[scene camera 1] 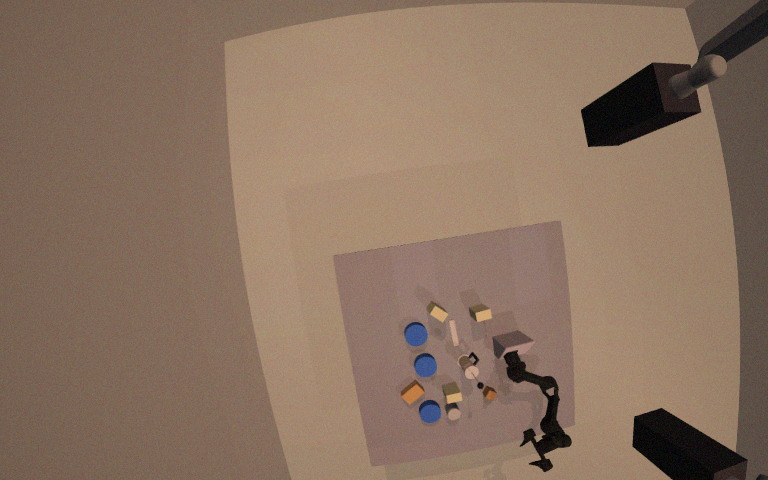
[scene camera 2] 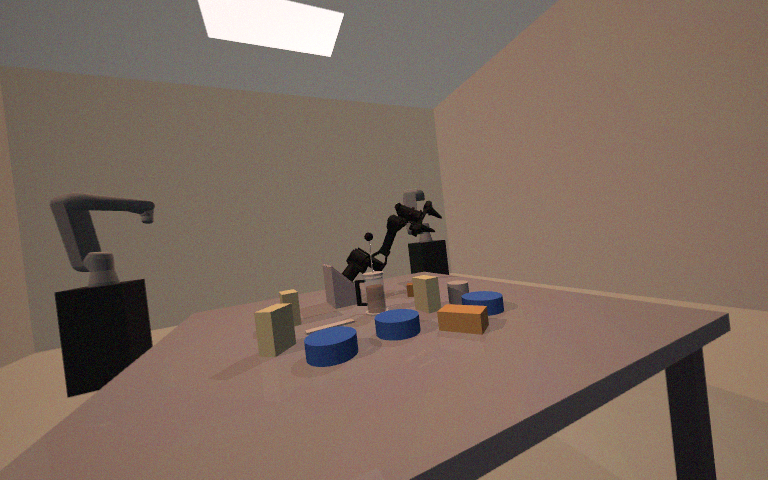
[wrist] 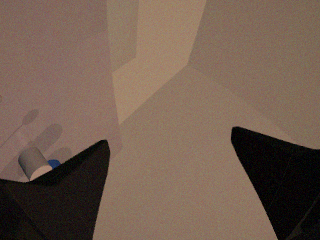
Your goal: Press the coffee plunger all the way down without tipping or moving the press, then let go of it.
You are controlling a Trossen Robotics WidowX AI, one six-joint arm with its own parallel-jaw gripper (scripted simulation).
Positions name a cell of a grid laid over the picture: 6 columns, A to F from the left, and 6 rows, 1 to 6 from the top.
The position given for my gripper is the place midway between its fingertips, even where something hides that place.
My gripper (wrist: D4) is open, with nothing in its grasp. Also in view: a coffee press (scene camera 2: C4) and a grey cylinder (wrist: A5).
The wrist view misses the coffee press: it is out of frame.
